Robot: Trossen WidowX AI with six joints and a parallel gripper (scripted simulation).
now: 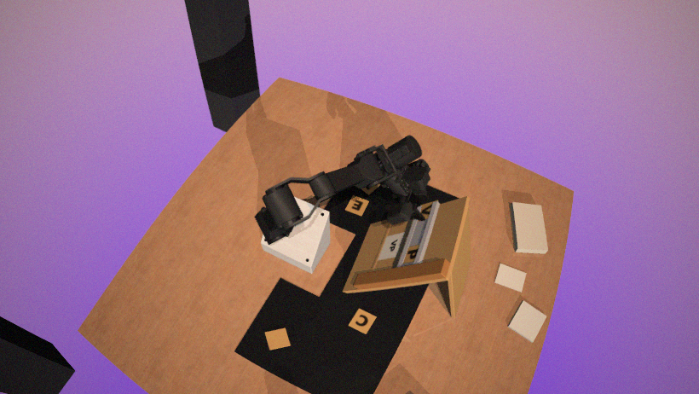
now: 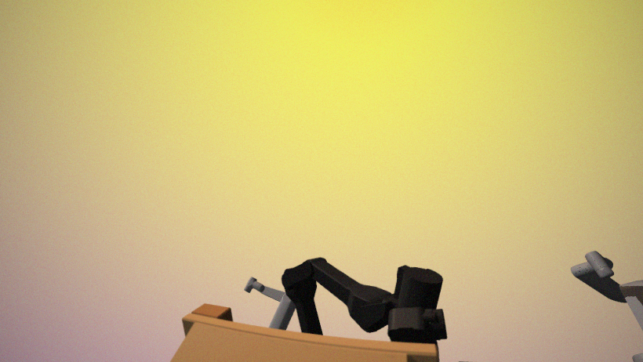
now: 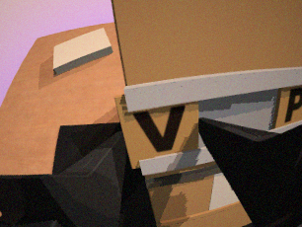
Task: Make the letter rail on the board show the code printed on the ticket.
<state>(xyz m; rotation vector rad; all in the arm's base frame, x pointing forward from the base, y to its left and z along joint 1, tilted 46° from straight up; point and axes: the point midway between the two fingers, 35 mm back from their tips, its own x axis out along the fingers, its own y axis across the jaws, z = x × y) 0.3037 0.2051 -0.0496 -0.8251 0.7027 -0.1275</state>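
Now: the p tile 2 cm ahead of my gripper tip and 14 cm to the right of it. From my gripper tip the other things lie so: black mat 13 cm behind, 17 cm to the right, 17 cm below; v tile right at my gripper tip; white ticket 4 cm behind, 10 cm to the right, 7 cm below.
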